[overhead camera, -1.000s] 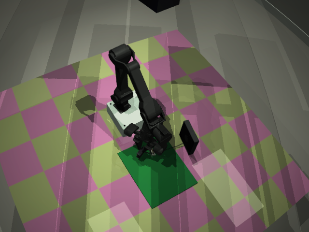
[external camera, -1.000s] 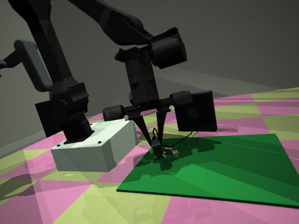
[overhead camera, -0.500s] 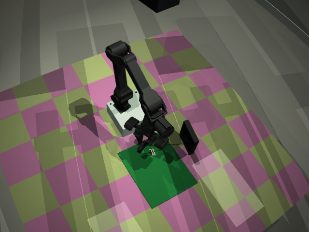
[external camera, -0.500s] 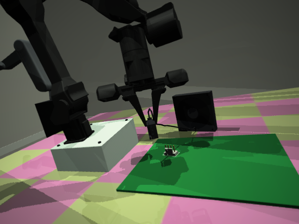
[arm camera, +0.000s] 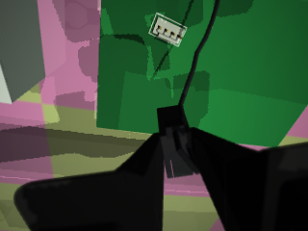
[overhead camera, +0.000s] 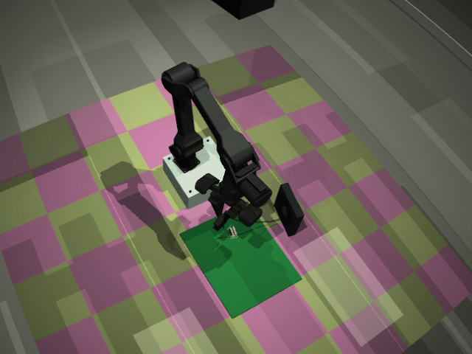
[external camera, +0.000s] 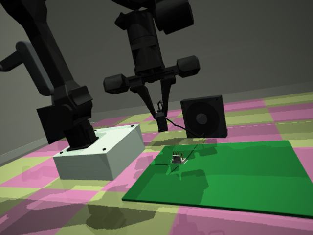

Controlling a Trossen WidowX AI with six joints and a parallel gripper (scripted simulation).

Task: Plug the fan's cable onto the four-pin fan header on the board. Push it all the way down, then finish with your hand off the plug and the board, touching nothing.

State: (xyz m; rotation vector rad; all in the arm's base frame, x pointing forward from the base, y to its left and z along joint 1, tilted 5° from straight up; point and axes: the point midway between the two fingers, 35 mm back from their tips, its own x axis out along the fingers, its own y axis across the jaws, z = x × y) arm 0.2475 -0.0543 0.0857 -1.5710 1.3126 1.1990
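My gripper tip is now 14 cm above the green board, 8 cm short of it and 1 cm to the right of it. Round my gripper tip: dark fan plug (1 cm to the right); black square fan (20 cm to the left, 7 cm below, 7 cm ahead).
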